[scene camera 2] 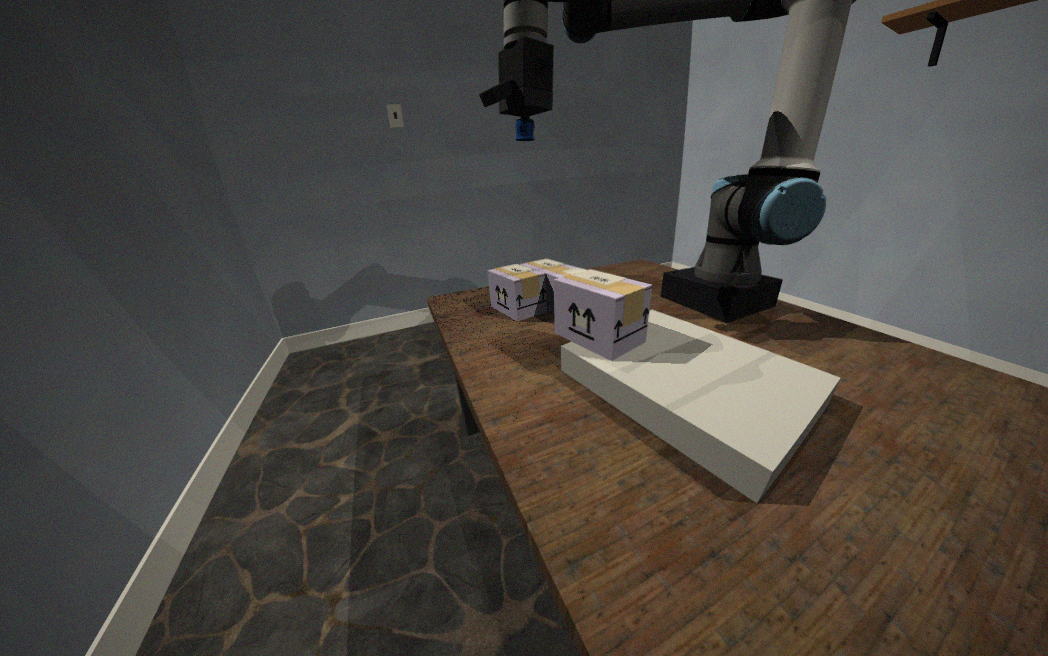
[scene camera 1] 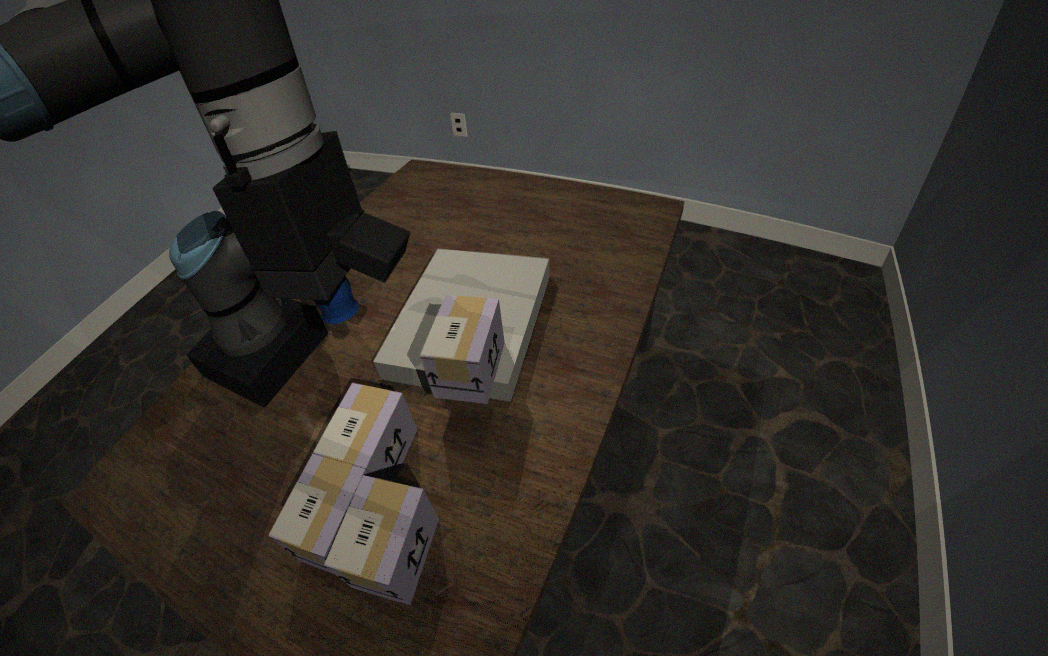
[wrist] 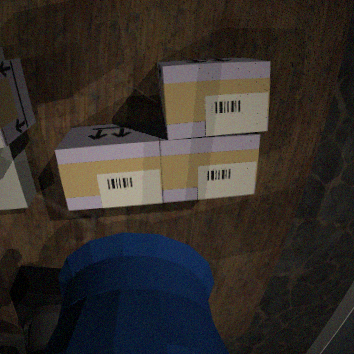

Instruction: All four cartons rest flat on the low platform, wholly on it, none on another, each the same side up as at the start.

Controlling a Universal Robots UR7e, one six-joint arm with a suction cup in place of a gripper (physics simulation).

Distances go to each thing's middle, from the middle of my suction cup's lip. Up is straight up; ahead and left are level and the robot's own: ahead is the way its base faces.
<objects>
The low platform (scene camera 2: 741,412) is 360 mm below my suction cup, 350 mm to the left of it and 30 mm behind it.
</objects>
